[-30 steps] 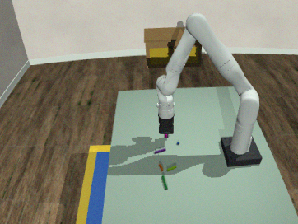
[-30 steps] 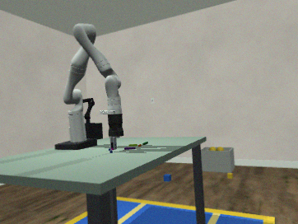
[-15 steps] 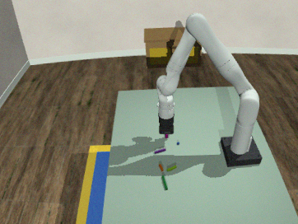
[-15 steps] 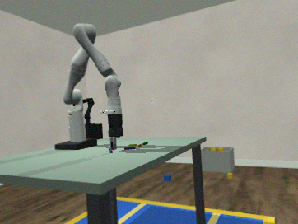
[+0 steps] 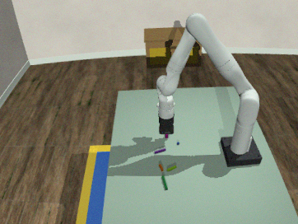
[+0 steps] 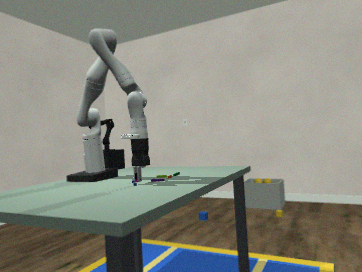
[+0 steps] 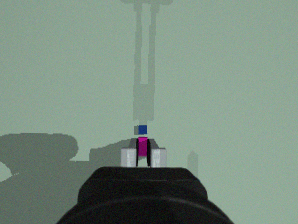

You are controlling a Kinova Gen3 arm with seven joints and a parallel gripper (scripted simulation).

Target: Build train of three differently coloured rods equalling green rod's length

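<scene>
Right now the magenta rod is 1 cm below my hand. Also, from my hand: orange rod 21 cm to the left, 4 cm ahead, 3 cm below; then lime rod 22 cm to the left, 3 cm below, 2 cm behind; then purple rod 10 cm to the left, 4 cm ahead, 3 cm below.
</scene>
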